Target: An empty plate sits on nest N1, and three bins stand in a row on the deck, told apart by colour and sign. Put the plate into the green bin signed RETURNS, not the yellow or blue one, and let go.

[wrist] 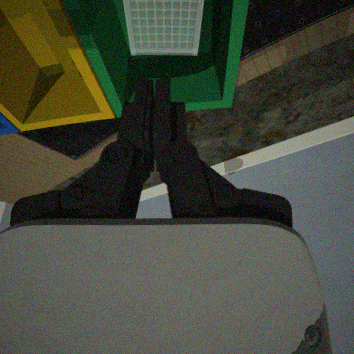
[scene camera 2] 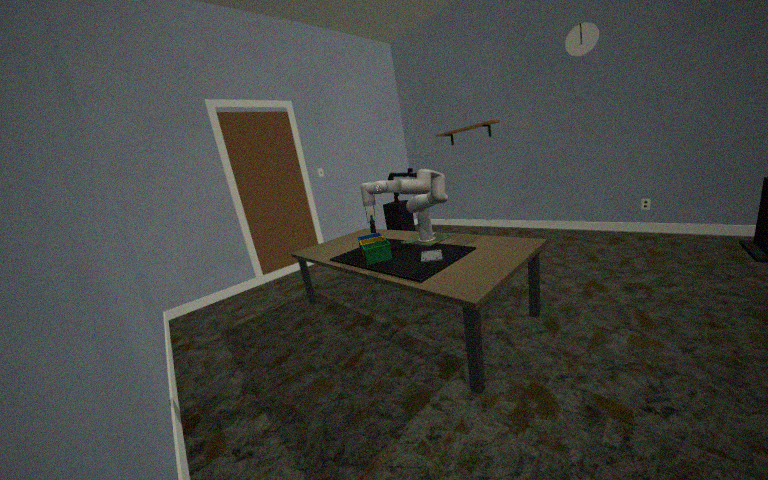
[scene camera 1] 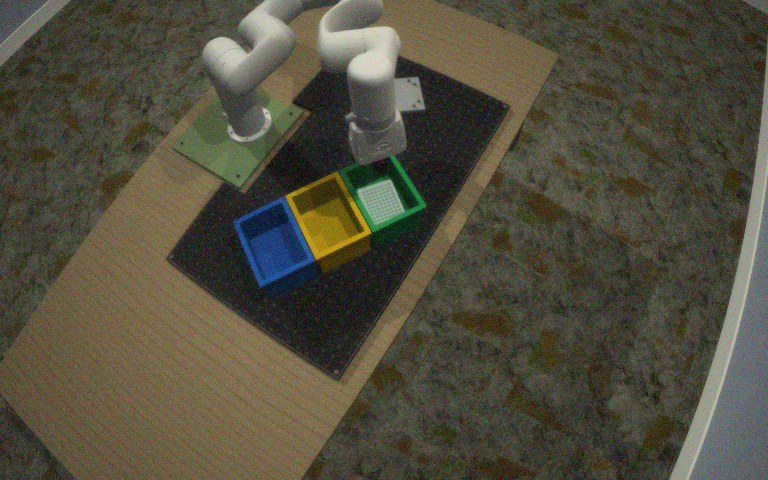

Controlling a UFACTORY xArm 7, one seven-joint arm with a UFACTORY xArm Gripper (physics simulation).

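Seen in the pictures: gripper, fingertip midpoint: (wrist: 155,98) (scene camera 2: 373,232) (scene camera 1: 379,169); arm's base, origin of the base link: (scene camera 2: 426,239) (scene camera 1: 249,125).
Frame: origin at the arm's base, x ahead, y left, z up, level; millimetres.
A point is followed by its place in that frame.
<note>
The white gridded plate (scene camera 1: 380,201) {y -64, x 436, z 20 mm} (wrist: 165,30) {y -94, x 475, z 16 mm} lies inside the green bin (scene camera 1: 399,225) {y -117, x 511, z 61 mm} (scene camera 2: 377,253) {y -27, x 484, z 60 mm} (wrist: 238,55) {y -34, x 501, z 102 mm}, low between its walls. The yellow bin (scene camera 1: 346,254) (wrist: 65,124) stands beside it, and the blue bin (scene camera 1: 291,279) {y -330, x 360, z 52 mm} is at the row's other end. Both look empty in scene camera 1. No sign can be read. My gripper (scene camera 2: 372,230) {y -71, x 443, z 178 mm} (wrist: 155,98) {y -71, x 443, z 178 mm} is shut with nothing between its fingers, above the bins and apart from the plate. Its fingertips are hidden in scene camera 1. A pale grey pad (scene camera 1: 411,95) {y 267, x 359, z 14 mm} (scene camera 2: 431,255) {y 251, x 320, z 14 mm}, which looks like the nest, bears no plate.
The bins stand on a black deck (scene camera 1: 317,333) {y -400, x 456, z 3 mm} (scene camera 2: 419,271) {y 306, x 522, z 3 mm} on a wooden table (scene camera 1: 130,339) {y -651, x 47, z -11 mm} (scene camera 2: 487,277) {y 637, x 452, z -11 mm}. The arm's base is bolted to a green board (scene camera 1: 201,144) {y -110, x -97, z 0 mm}. The yellow bin's wall stands against the green bin's wall.
</note>
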